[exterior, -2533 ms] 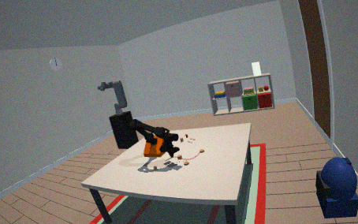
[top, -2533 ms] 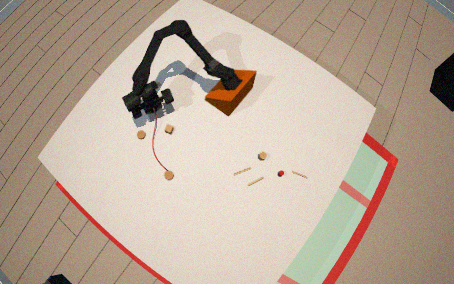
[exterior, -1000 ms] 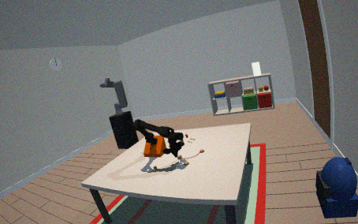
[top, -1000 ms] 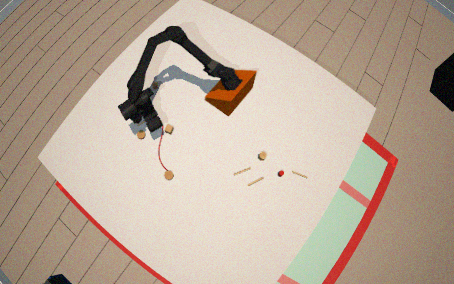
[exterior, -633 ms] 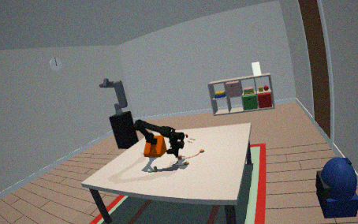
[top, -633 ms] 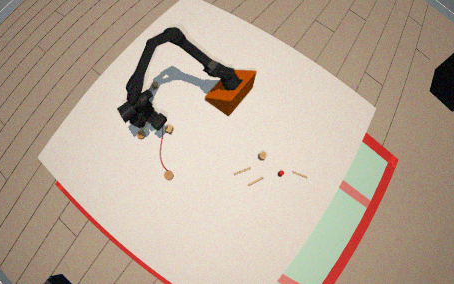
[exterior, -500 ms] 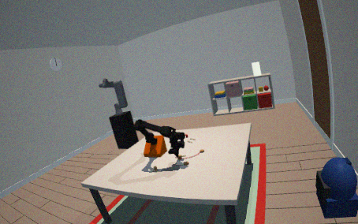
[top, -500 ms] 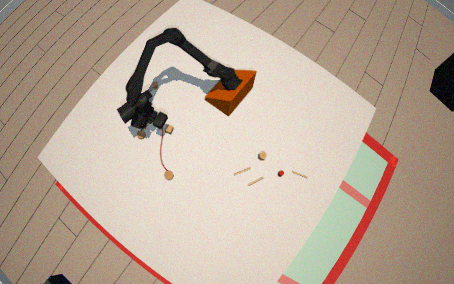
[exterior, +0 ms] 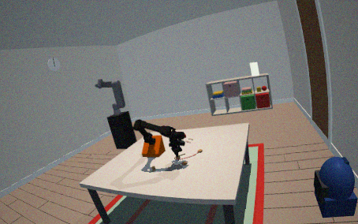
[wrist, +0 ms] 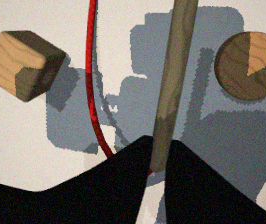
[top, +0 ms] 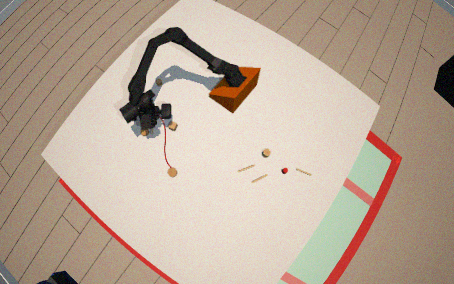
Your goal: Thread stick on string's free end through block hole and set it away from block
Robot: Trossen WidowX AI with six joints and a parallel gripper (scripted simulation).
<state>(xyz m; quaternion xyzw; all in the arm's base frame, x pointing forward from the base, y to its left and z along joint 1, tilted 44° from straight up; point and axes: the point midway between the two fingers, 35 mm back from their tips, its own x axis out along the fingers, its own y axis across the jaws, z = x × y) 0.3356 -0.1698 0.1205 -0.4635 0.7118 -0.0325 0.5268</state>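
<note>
My gripper tip is now 10 mm to the right of the thin wooden stick and 10 mm short of it. Also, from my gripper tip: round wooden button: 200 mm to the left, 120 mm ahead, 50 mm below; then wooden block: 80 mm to the left, 40 mm below, 40 mm behind.
</note>
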